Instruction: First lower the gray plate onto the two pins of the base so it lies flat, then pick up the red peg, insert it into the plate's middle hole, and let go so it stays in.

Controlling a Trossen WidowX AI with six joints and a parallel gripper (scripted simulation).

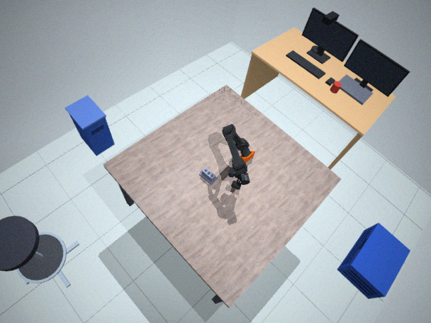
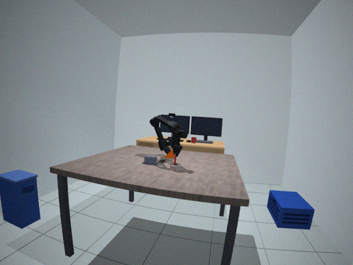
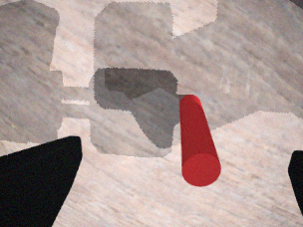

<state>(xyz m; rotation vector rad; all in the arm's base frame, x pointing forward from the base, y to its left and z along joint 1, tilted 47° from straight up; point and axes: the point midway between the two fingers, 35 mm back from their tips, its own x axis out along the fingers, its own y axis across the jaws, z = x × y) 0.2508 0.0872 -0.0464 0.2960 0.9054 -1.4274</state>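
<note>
Now: the red peg 30 mm below my gripper tip. The rest, counted from my gripper tip: gray plate (190 mm to the right, 80 mm ahead, 20 mm below).
</note>
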